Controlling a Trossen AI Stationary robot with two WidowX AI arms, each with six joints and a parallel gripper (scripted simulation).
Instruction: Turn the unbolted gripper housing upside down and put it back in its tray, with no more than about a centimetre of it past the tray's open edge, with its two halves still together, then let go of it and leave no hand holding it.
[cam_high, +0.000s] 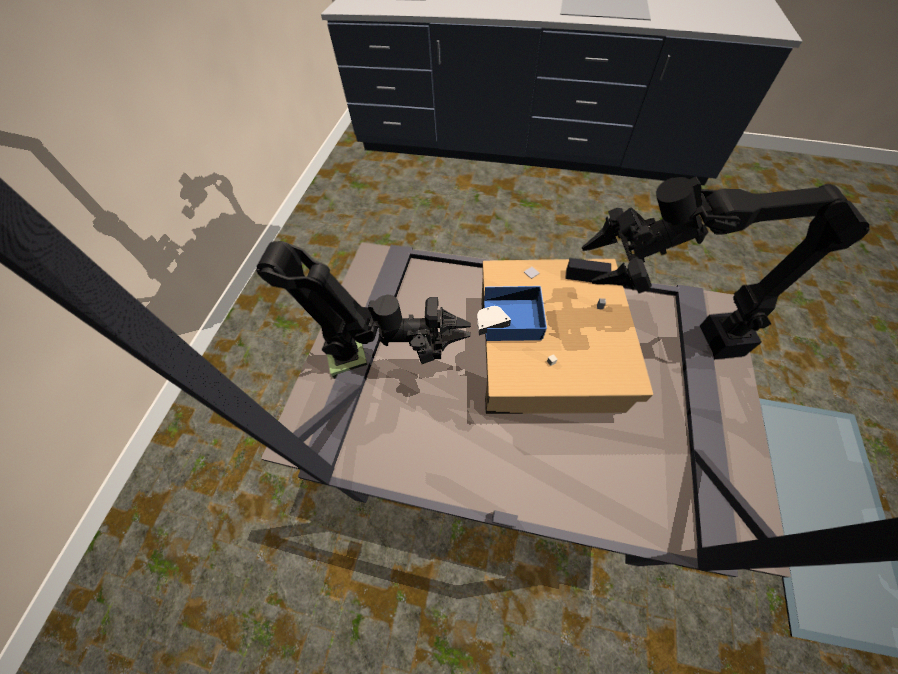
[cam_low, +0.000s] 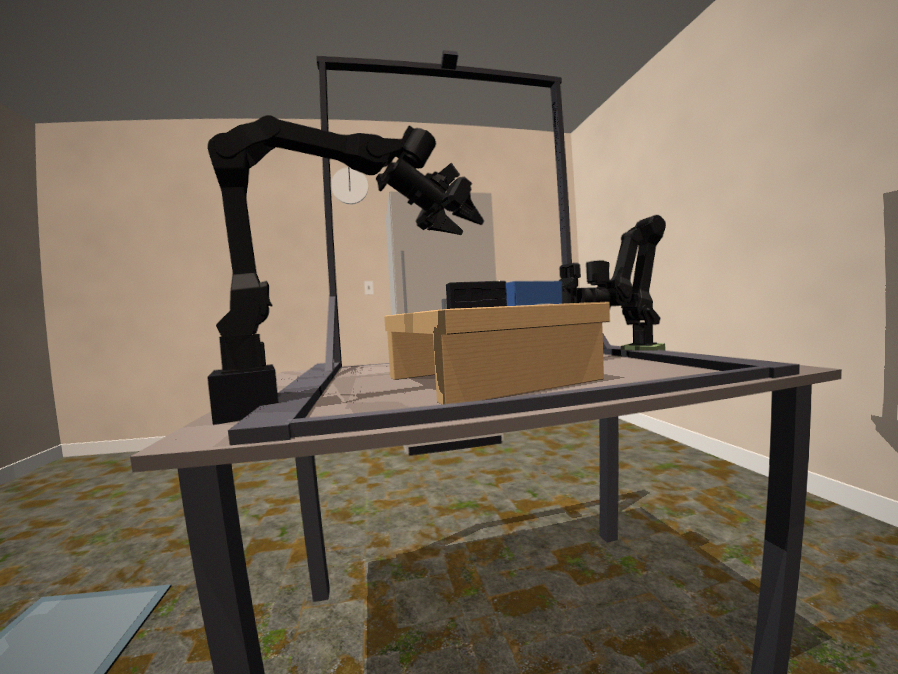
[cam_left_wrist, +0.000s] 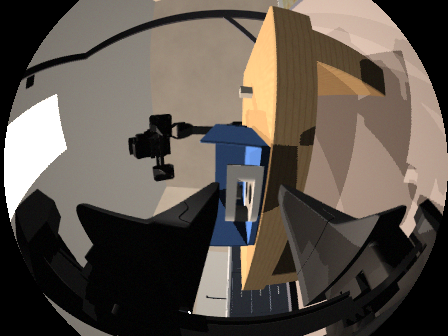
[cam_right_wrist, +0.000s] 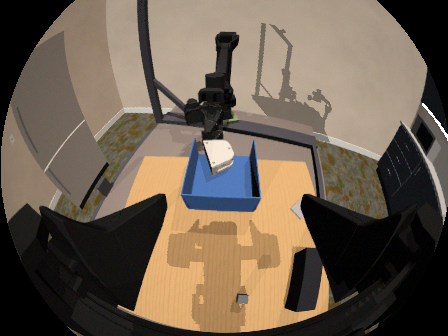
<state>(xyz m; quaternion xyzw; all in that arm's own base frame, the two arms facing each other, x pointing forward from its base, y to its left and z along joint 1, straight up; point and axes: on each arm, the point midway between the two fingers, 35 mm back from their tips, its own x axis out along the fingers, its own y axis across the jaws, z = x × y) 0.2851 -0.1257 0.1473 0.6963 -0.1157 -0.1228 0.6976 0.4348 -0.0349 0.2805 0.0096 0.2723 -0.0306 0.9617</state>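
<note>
Now: left hand 2 cm short of the white gripper housing, 9 cm to the left of it and 1 cm below it. Round my left hand: wooden block: 3 cm ahead, 25 cm to the right, 8 cm below; then blue tray: 3 cm ahead, 16 cm to the right; then flat grey plate: 18 cm ahead, 21 cm to the right, 2 cm below.
</note>
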